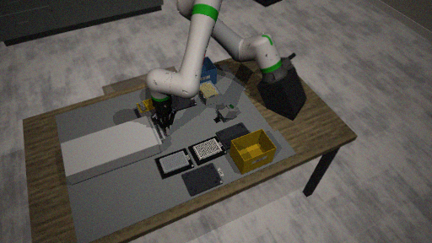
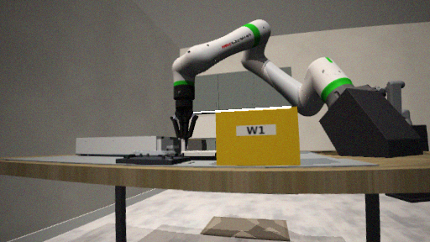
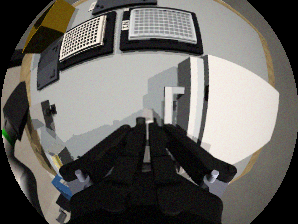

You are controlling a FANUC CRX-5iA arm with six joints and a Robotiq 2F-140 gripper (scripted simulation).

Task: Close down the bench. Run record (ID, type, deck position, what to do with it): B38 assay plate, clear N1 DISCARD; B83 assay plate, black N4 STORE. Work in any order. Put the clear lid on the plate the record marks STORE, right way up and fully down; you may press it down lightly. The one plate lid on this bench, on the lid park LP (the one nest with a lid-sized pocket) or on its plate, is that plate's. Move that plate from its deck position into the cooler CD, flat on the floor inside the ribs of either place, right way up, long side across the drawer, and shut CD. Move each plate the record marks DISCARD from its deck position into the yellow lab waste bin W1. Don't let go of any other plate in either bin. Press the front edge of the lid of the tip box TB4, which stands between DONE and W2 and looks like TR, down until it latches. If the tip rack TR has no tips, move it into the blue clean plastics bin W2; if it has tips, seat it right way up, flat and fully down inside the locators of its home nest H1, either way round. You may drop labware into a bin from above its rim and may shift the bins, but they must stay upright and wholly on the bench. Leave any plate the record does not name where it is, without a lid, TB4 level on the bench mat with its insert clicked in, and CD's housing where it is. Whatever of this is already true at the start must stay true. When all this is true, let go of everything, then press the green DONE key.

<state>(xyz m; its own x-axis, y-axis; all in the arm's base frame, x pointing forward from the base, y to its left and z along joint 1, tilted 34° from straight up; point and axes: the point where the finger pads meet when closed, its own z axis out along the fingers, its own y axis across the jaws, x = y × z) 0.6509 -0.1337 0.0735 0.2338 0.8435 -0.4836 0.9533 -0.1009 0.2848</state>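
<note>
The clear plate lies 17 cm to the left of my hand, 8 cm ahead of it and 2 cm below it. Also, from my hand: clear lid (14 cm ahead, 3 cm to the right, 1 cm below); then black plate (14 cm ahead, 3 cm to the right, 2 cm below); then cooler drawer (17 cm ahead, 4 cm to the right, 1 cm below).
</note>
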